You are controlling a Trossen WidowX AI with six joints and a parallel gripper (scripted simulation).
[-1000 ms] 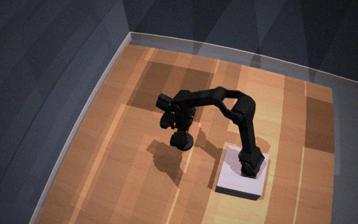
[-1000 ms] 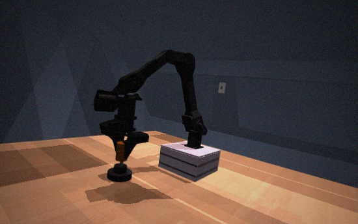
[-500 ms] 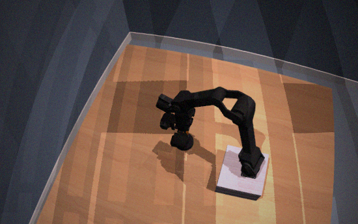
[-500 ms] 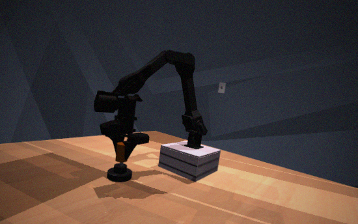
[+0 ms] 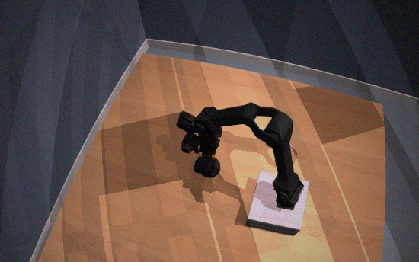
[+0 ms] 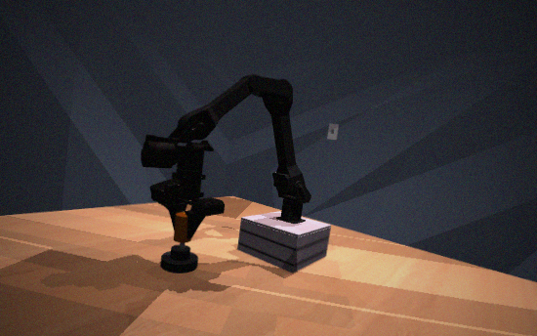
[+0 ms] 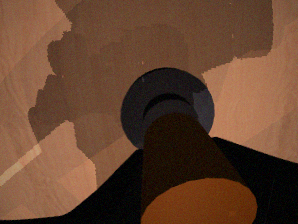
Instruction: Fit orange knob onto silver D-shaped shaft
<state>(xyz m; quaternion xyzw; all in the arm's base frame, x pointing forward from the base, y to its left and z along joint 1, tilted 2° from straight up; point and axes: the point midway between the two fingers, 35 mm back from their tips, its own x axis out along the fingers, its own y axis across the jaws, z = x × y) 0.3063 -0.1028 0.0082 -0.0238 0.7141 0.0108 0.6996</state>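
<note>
The round pedestal is 4 cm below my gripper tip. The rest, counted from my gripper tip: orange knob (3 cm above).
</note>
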